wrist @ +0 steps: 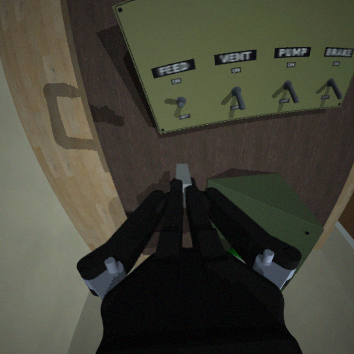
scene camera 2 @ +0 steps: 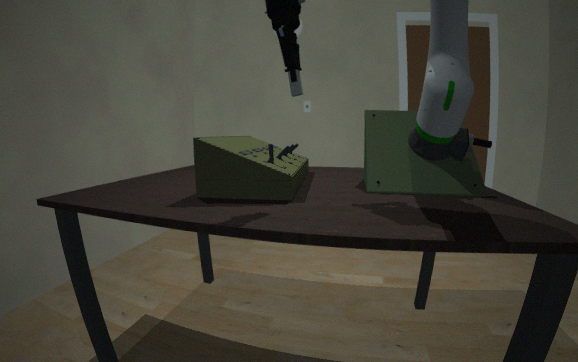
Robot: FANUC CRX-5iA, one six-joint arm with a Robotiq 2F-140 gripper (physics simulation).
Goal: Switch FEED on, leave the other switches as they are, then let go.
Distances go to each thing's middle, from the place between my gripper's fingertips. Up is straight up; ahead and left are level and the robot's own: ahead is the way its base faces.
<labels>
Right now the olive switch box (scene camera 2: 237,167) is 18 cm below my hand, 18 cm ahead of it and 15 cm to the right of it.
</labels>
